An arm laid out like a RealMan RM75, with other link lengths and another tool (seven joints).
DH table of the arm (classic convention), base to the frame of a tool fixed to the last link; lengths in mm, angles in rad. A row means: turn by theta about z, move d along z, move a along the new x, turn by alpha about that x. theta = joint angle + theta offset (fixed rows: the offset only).
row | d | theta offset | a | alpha
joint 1 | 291 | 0 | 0 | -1.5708
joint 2 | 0 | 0 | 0 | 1.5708
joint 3 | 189.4 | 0 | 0 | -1.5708
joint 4 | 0 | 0 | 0 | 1.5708
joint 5 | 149.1 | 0 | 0 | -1.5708
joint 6 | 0 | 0 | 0 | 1.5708
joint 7 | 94.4 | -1.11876 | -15.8 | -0.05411
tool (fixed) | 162 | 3.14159 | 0 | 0
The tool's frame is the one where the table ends.
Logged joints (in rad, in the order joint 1, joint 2, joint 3, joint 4, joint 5, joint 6, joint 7), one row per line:
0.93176 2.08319 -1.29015 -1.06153 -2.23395 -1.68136 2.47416
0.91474 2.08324 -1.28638 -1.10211 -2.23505 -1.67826 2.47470
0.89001 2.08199 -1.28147 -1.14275 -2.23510 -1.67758 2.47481
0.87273 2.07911 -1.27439 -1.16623 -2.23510 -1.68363 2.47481
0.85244 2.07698 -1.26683 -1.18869 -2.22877 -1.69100 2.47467
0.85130 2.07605 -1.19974 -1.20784 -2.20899 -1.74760 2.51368
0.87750 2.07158 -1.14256 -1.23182 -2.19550 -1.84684 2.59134
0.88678 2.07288 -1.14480 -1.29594 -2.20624 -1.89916 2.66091
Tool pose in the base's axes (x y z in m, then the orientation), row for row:
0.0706 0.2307 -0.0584 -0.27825 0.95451 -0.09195 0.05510
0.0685 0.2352 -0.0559 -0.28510 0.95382 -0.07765 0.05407
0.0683 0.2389 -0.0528 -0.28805 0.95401 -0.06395 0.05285
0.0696 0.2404 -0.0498 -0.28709 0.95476 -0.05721 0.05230
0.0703 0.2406 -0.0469 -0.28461 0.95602 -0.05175 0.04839
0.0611 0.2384 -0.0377 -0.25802 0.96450 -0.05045 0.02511
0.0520 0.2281 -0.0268 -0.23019 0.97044 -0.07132 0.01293
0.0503 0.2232 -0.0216 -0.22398 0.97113 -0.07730 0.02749
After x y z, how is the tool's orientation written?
As a quaternion, x y z w.
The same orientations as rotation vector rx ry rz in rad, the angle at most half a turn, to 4 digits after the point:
-0.8448 2.8978 -0.2792
-0.8661 2.8975 -0.2359
-0.8757 2.9003 -0.1944
-0.8731 2.9035 -0.1740
-0.8676 2.9143 -0.1578
-0.7979 2.9825 -0.1560
-0.7173 3.0239 -0.2222
-0.6916 2.9986 -0.2387

